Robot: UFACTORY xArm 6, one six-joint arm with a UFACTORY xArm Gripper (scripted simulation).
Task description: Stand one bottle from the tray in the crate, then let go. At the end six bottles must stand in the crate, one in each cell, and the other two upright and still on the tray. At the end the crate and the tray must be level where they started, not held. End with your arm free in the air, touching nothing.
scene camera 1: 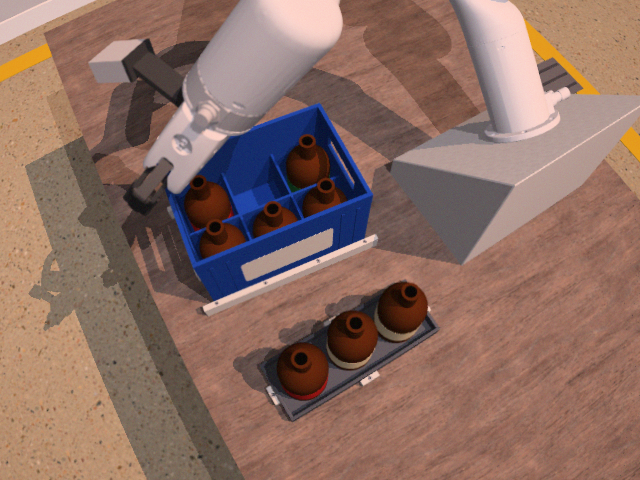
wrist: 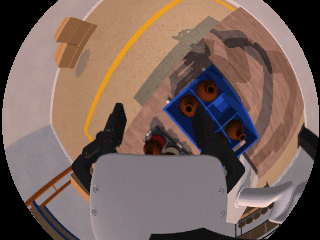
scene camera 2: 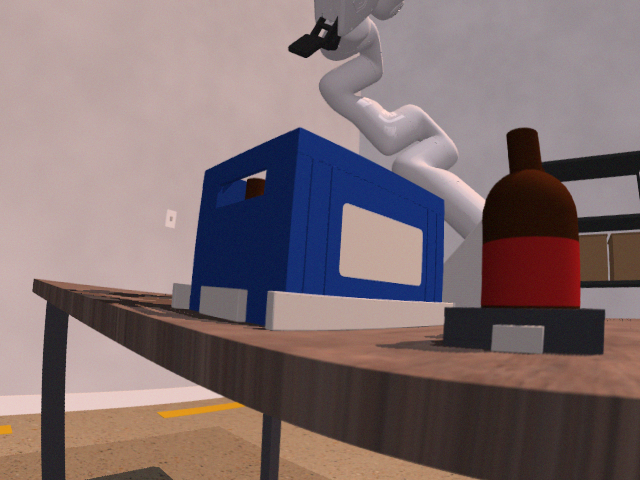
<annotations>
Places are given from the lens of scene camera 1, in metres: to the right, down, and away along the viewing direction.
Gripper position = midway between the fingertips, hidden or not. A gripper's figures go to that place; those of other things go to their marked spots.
gripper [scene camera 1: 158, 178]: -0.18, -0.07, 0.56
blue crate [scene camera 1: 253, 165]: -0.11, -0.13, 0.87
grey tray [scene camera 1: 338, 379]: 0.03, 0.22, 0.80
</annotations>
